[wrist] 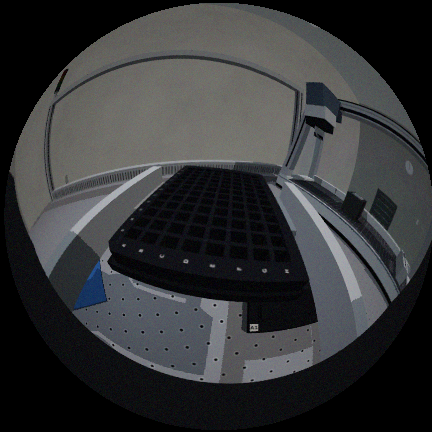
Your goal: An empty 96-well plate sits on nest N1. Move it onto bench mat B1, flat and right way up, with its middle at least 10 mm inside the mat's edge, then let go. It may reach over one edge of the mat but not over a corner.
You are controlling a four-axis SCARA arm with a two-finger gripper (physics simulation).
Labels:
gripper: 220, 181
black 96-well plate: 216, 233
blue bench mat: 92, 292
black nest: 287, 314

